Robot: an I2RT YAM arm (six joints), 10 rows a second.
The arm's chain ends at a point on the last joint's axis. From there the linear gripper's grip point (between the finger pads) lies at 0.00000 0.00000 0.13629 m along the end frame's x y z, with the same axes.
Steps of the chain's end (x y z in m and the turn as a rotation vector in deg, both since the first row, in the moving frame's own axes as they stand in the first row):
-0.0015, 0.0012, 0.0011, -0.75, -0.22, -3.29
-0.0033, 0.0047, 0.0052, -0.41, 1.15, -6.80
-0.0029, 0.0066, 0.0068, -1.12, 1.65, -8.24
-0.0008, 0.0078, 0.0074, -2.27, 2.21, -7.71
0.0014, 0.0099, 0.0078, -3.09, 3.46, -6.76
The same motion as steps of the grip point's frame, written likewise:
-0.0020, 0.0030, 0.0011, -0.75, -0.22, -3.29
-0.0005, 0.0055, 0.0052, -0.41, 1.15, -6.80
0.0012, 0.0090, 0.0067, -1.12, 1.65, -8.24
0.0048, 0.0128, 0.0072, -2.27, 2.21, -7.71
0.0100, 0.0167, 0.0074, -3.09, 3.46, -6.76

